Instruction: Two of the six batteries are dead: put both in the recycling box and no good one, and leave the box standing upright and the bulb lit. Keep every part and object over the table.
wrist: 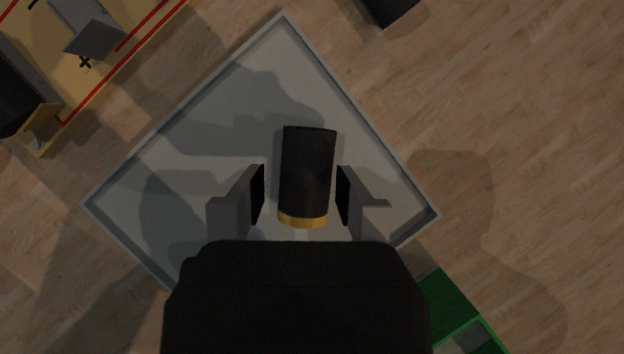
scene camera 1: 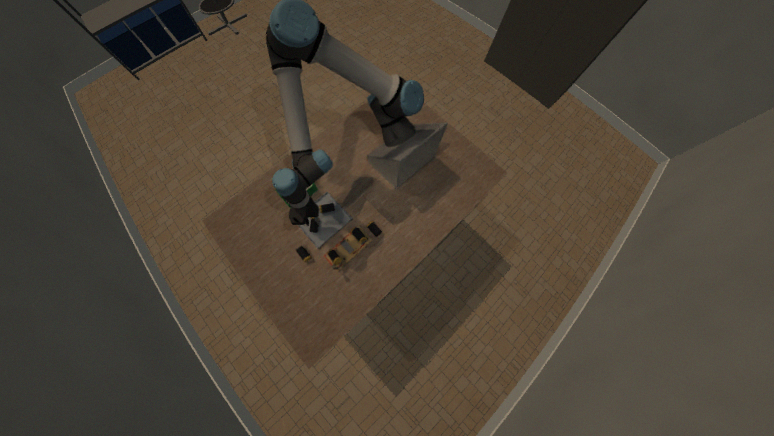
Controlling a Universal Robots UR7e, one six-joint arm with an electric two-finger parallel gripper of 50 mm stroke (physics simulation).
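Seen in the pictures: gripper, between the fingertips: (wrist: 300, 183) (scene camera 1: 313, 223); arm's base, origin of its link: (scene camera 1: 400, 137).
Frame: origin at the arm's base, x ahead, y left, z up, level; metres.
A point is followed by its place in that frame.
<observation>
My gripper (scene camera 1: 310, 218) {x 0.534, y 0.089, z -0.073 m} (wrist: 300, 183) {x 0.534, y 0.089, z -0.073 m} is open, its fingers on either side of a black battery with a gold end (scene camera 1: 313, 225) {x 0.541, y 0.094, z -0.081 m} (wrist: 306, 172) {x 0.540, y 0.091, z -0.081 m}, which lies on the grey tray (scene camera 1: 323, 238) {x 0.538, y 0.157, z -0.115 m} (wrist: 280, 55) {x 0.565, y 0.161, z -0.115 m}. Another battery (scene camera 1: 327, 207) {x 0.447, y 0.059, z -0.082 m} lies on the tray. Two batteries (scene camera 1: 334, 256) {x 0.538, y 0.266, z -0.055 m} (scene camera 1: 359, 235) {x 0.407, y 0.251, z -0.066 m} sit in the yellow holder board (wrist: 50, 55) {x 0.437, y 0.247, z -0.108 m}; one of them also shows in the wrist view (wrist: 12, 92) {x 0.421, y 0.228, z -0.079 m}. One loose battery (scene camera 1: 303, 253) {x 0.639, y 0.172, z -0.085 m} (wrist: 390, 10) {x 0.632, y 0.143, z -0.089 m} and another (scene camera 1: 373, 229) {x 0.341, y 0.260, z -0.085 m} lie on the table. The green recycling box (scene camera 1: 311, 189) {x 0.460, y -0.055, z -0.075 m} (wrist: 447, 295) {x 0.575, y -0.042, z -0.086 m} is partly hidden. The bulb's state cannot be told.
The wooden table top (scene camera 1: 259, 259) {x 0.816, y 0.070, z -0.119 m} (wrist: 525, 100) {x 0.702, y 0.040, z -0.118 m} carries the tray, board and box. The arm's grey angled base (scene camera 1: 414, 157) {x 0.047, y 0.145, z 0.062 m} stands on the table beyond the tray. The tray has a low raised rim. The board is close beside the tray, and the box is near its opposite side.
</observation>
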